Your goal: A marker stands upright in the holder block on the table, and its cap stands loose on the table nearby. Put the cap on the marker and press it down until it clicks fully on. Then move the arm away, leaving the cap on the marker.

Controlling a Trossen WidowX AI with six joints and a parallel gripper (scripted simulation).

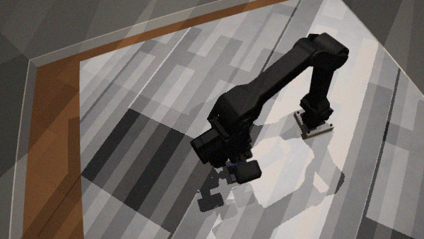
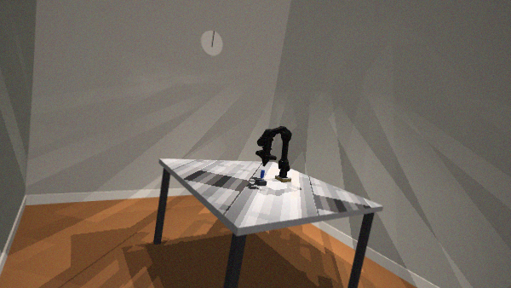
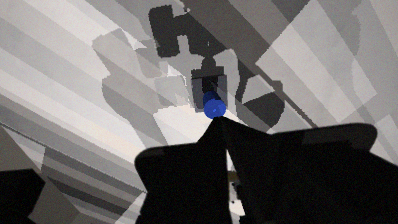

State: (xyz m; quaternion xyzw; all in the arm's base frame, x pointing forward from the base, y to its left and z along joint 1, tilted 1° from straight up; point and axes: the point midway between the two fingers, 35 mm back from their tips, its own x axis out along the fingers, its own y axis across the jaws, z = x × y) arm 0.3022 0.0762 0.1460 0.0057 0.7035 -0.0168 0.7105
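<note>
The blue cap is 60 mm below my gripper tip. Round my gripper tip: dark holder block: 120 mm below.
</note>
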